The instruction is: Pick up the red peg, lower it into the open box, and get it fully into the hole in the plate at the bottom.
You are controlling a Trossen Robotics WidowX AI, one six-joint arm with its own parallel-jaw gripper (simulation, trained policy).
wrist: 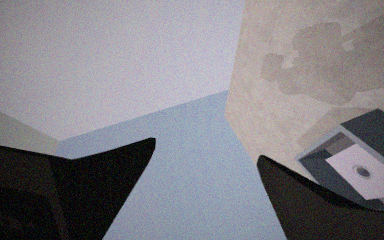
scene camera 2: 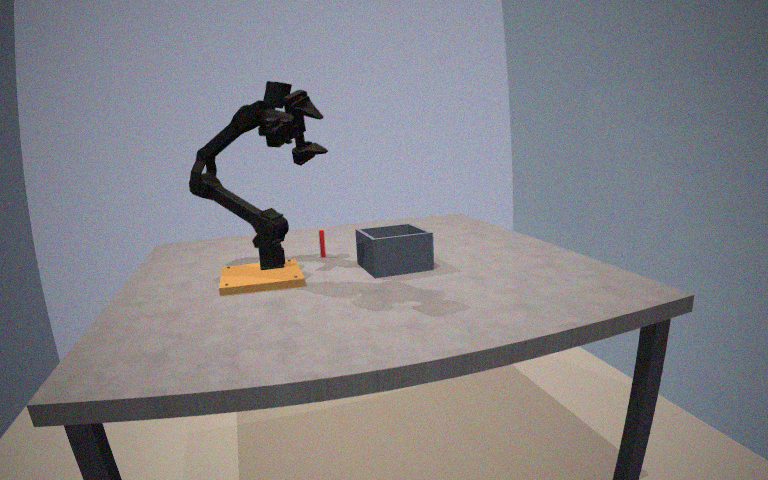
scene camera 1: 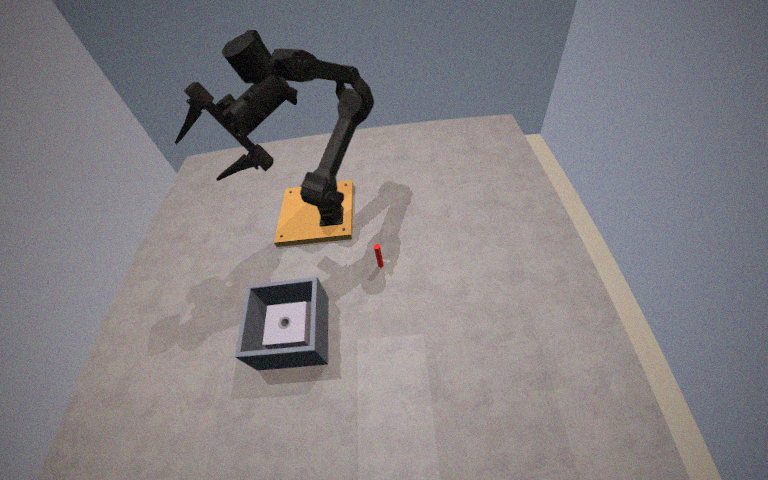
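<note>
A white plate (scene camera 1: pixel 286 325) and a grey box (scene camera 1: pixel 258 297) are present. Scene camera 2 does not show the white plate, hidden by the grey box. My gripper (scene camera 1: pixel 196 162) is visible, likewise in scene camera 2 (scene camera 2: pixel 324 135) and in the wrist view (wrist: pixel 206 151).
</note>
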